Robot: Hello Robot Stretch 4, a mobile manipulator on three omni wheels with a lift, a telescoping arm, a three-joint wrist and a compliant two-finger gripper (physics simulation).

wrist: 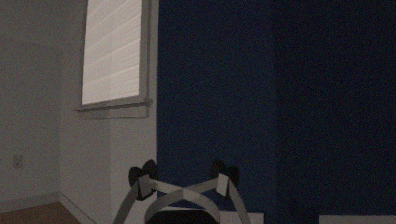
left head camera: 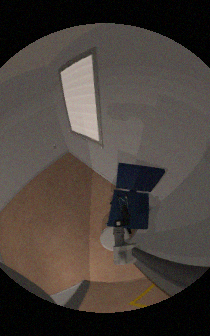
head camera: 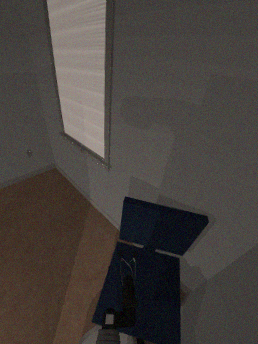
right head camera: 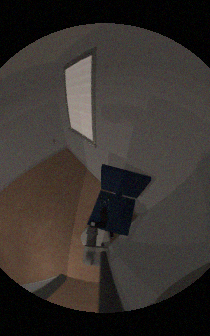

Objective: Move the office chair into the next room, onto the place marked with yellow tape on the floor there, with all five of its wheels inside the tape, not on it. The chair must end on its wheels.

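Frame: origin at the robot's base, x left, y ahead, z down, level; centimetres.
Where they show: gripper, fingertip midpoint: (wrist: 184, 172) (left head camera: 121, 192) (head camera: 127, 250) (right head camera: 104, 194).
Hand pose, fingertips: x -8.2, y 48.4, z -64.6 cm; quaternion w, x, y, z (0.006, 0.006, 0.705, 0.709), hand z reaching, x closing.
Observation:
After its pixels a point has its place.
The office chair (head camera: 154, 280) @[x -27.7, y 38.1, z -44.2 cm] (left head camera: 140, 177) @[x -25.9, y 54.1, z -82.4 cm] (right head camera: 125, 181) @[x -26.4, y 54.0, z -83.9 cm] (wrist: 215, 90) @[x -13.0, y 57.4, z -75.6 cm] has a dark blue seat and backrest. It appears upright near the wall, ahead and slightly right of the robot; its wheels are hidden. My gripper (head camera: 128, 260) (left head camera: 123, 200) (right head camera: 105, 202) (wrist: 184, 172) @[x -8.2, y 48.4, z -64.7 cm] is open and empty. In the head views it shows over the seat, in front of the backrest. In the wrist view the backrest fills the centre and right behind the fingers. Whether the gripper touches the chair cannot be told. Yellow tape (left head camera: 142, 294) shows on the floor at the lower right of the left head view, partly cut off.
A wall with a bright window (head camera: 82, 75) @[x 33.6, y 138.6, z -144.6 cm] (left head camera: 81, 100) @[x 32.6, y 137.7, z -139.9 cm] (right head camera: 80, 100) @[x 31.7, y 136.7, z -138.3 cm] (wrist: 112, 55) @[x 34.6, y 139.6, z -107.7 cm] stands ahead. Wooden floor (head camera: 35, 240) @[x 84.3, y 82.7, z 2.7 cm] (left head camera: 45, 225) @[x 123.8, y 10.0, z 2.7 cm] (right head camera: 40, 225) @[x 101.7, y -3.8, z 2.7 cm] lies to the left, up to a room corner. A grey wall runs close along the chair's right side.

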